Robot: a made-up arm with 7 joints.
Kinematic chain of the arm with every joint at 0, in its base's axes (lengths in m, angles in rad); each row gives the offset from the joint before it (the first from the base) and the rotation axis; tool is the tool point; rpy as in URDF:
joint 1: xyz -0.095 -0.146 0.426 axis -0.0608 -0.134 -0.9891
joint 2: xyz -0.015 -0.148 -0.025 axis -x
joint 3: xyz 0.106 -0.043 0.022 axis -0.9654 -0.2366 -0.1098
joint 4: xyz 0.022 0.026 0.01 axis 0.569 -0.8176 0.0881
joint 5: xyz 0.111 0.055 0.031 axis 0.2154 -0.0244 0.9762
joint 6: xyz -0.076 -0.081 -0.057 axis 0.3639 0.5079 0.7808
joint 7: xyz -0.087 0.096 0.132 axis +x
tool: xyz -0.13 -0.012 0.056 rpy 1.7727 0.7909 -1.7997
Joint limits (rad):
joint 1: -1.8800..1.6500
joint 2: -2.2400..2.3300
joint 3: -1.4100..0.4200
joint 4: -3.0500..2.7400
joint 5: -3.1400..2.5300
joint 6: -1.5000..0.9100
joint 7: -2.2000..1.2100
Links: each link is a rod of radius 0.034 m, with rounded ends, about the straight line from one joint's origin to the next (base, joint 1, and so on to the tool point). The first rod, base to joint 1, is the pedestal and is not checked.
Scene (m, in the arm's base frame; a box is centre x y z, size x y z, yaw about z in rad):
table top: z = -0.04
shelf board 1: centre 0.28 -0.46 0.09 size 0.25 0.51 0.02 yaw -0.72
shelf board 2: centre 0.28 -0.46 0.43 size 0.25 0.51 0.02 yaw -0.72
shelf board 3: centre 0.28 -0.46 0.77 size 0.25 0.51 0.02 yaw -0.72
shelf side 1: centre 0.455 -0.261 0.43 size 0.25 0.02 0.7 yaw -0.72
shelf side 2: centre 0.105 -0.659 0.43 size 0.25 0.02 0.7 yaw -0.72
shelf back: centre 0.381 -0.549 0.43 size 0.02 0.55 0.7 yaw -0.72
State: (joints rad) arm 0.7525 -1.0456 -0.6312 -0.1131 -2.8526 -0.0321 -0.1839
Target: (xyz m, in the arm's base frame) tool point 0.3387 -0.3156 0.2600
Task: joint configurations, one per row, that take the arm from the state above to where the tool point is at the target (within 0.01 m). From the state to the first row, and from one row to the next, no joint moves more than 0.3 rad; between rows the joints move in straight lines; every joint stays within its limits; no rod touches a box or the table.
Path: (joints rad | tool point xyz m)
1: 0.6948 -1.0827 -0.7529 -0.3863 -2.5718 -0.3257 -0.1868 | 0.2478 -0.4183 0.6069
2: 0.6371 -1.1198 -0.8745 -0.6595 -2.2911 -0.6193 -0.1898 | 0.2141 -0.2607 0.6179
3: 0.5794 -1.1569 -0.9962 -0.9326 -2.0103 -0.9128 -0.1927 | 0.1216 -0.1429 0.6117
4: 0.5217 -1.1940 -1.1178 -1.2058 -1.7295 -1.2064 -0.1957 | 0.0067 -0.0801 0.5802
5: 0.4640 -1.2310 -1.2395 -1.4790 -1.4488 -1.5000 -0.1986 | -0.0936 -0.0653 0.5255
6: 0.4470 -1.1975 -1.1731 -1.3955 -1.7231 -1.3923 -0.2078 | -0.0383 -0.0512 0.5012
7: 0.4299 -1.1639 -1.1067 -1.3120 -1.9974 -1.2845 -0.2169 | 0.0172 -0.0466 0.4655
8: 0.4128 -1.1304 -1.0404 -1.2285 -2.2718 -1.1768 -0.2261 | 0.0695 -0.0546 0.4198
9: 0.3957 -1.0968 -0.9740 -1.1450 -2.5461 -1.0691 -0.2352 | 0.1147 -0.0773 0.3672
10: 0.3787 -1.0633 -0.9076 -1.0615 -2.8204 -0.9613 -0.2443 | 0.1495 -0.1155 0.3122
11: 0.3616 -1.0297 -0.8412 -0.9780 -3.0948 -0.8536 -0.2535 | 0.1707 -0.1683 0.2600
12: 0.3222 -0.9030 -0.5560 -0.7940 -3.1174 -0.5592 -0.2502 | 0.2591 -0.2322 0.2372
13: 0.2827 -0.7764 -0.2707 -0.6100 -3.1400 -0.2648 -0.2468 | 0.3387 -0.3156 0.2600

